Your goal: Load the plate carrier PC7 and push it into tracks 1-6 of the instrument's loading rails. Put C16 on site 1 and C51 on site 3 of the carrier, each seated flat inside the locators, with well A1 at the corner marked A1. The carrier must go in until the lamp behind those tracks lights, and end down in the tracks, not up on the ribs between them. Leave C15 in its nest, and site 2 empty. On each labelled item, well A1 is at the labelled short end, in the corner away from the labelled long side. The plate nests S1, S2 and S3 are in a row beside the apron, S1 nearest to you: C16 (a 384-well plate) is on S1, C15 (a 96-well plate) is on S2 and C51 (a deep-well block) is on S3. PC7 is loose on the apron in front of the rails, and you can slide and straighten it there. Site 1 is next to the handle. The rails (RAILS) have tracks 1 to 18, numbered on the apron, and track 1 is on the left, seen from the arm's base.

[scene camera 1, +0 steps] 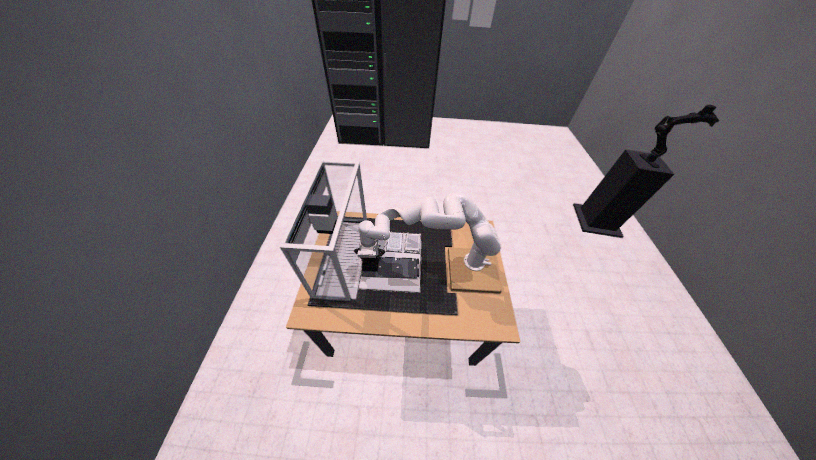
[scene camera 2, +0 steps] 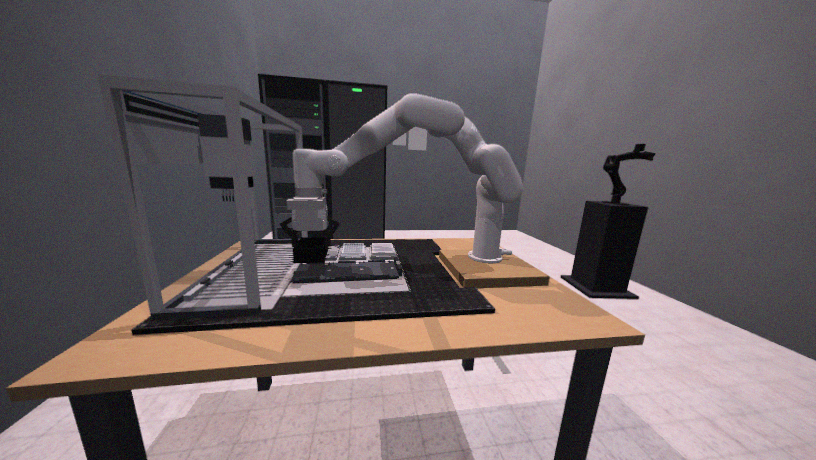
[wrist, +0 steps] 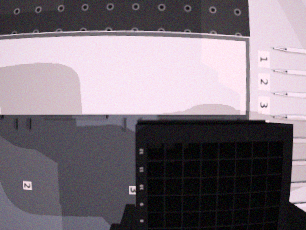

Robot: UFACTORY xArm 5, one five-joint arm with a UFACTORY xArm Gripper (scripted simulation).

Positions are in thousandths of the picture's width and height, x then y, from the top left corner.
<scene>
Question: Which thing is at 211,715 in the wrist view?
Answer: A grey plate carrier PC7.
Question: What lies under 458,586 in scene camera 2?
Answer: A grey plate carrier PC7.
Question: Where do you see a grey plate carrier PC7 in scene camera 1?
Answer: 479,582
</scene>
